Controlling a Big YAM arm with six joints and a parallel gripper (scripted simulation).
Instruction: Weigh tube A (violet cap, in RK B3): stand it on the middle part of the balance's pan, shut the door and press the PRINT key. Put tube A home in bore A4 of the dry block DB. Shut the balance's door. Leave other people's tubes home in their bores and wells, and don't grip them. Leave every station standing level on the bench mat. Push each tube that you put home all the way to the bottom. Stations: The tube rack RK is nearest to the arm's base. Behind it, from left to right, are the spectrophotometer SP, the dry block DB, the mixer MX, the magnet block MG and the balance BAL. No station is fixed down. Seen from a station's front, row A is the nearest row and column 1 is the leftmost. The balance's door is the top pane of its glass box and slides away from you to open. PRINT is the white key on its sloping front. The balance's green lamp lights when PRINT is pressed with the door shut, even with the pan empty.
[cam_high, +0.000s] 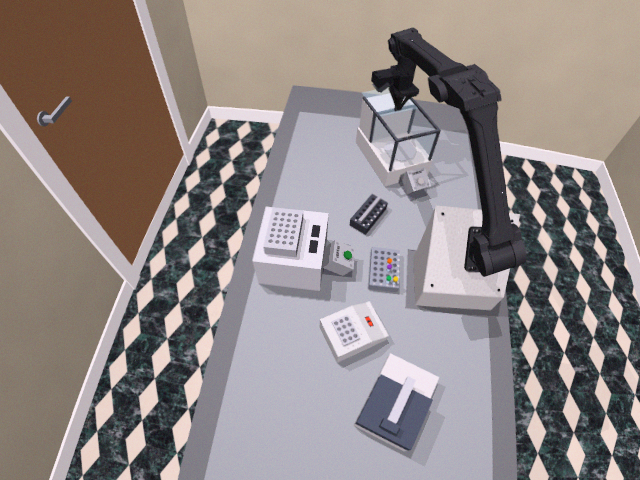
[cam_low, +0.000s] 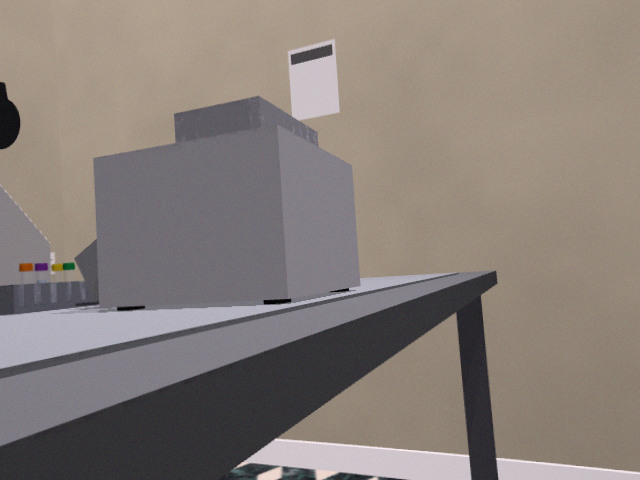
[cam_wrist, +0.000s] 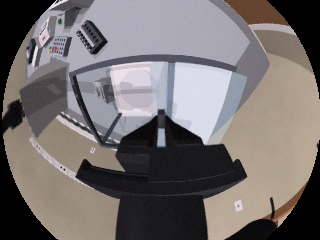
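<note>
My gripper is now 1 cm short of the balance door, 3 cm to the left of it and 1 cm above it. From my hand the other things lie so: tube rack RK (4 cm ahead, 50 cm to the left, 21 cm below); then black magnet block MG (8 cm ahead, 30 cm to the left, 20 cm below); then white PRINT key (9 cm behind, 19 cm to the left, 15 cm below).
</note>
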